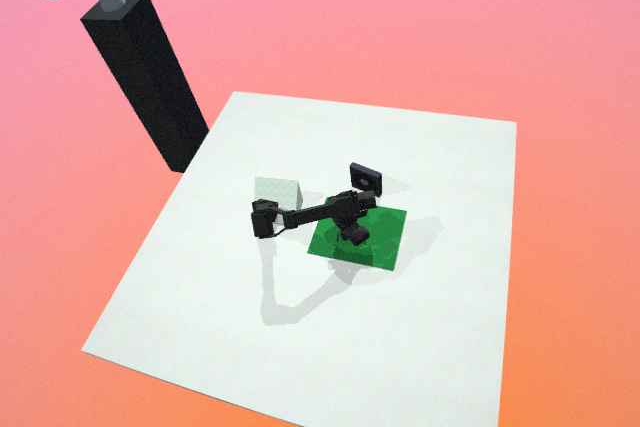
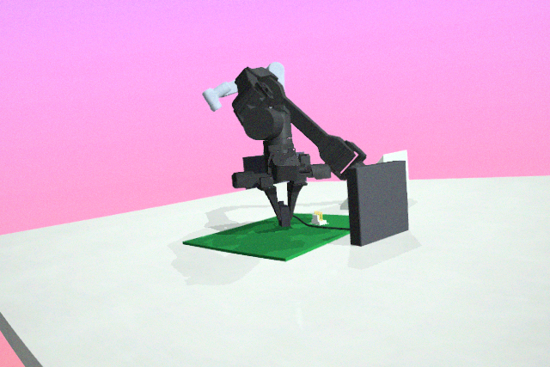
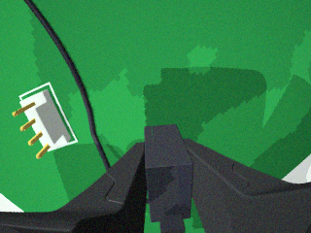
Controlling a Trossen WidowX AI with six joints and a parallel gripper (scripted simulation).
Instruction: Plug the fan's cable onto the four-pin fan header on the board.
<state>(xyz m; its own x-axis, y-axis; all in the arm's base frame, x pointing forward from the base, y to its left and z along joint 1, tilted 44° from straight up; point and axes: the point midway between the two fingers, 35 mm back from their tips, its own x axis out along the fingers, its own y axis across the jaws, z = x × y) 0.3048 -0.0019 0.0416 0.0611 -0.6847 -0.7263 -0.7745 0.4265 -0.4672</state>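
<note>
Right now the green board is 30 mm to the left of my gripper tip, 30 mm below it and 30 mm ahead of it. The rest, counted from my gripper tip: white four-pin fan header: 50 mm to the left, 40 mm behind, 20 mm below; fan: 200 mm to the left, 40 mm above, 10 mm ahead; dark fan plug: 10 mm to the right, 10 mm above.
</note>
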